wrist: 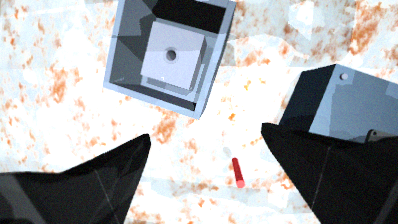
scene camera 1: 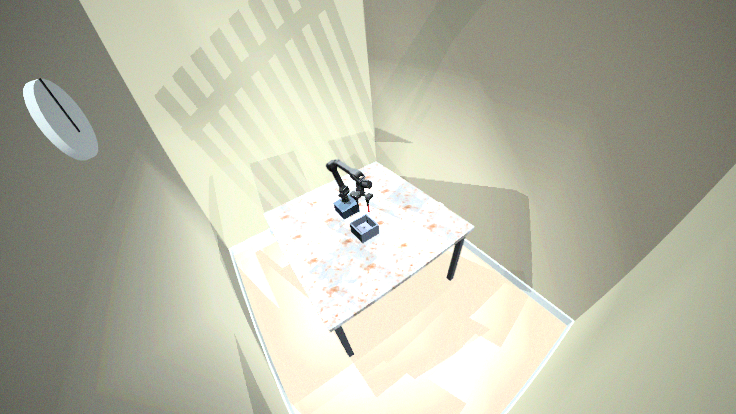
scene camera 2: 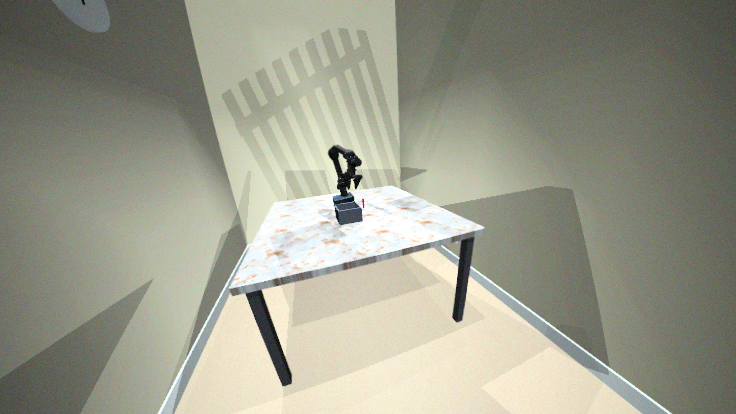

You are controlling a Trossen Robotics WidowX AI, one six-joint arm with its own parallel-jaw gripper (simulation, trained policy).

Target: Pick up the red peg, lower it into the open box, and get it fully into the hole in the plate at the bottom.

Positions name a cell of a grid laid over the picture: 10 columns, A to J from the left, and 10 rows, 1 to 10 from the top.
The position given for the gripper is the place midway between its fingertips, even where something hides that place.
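The wrist camera shows the gripper (wrist: F6) together with a plate (wrist: E3). Scene camera 2 does not show the plate, which is hidden by a box.
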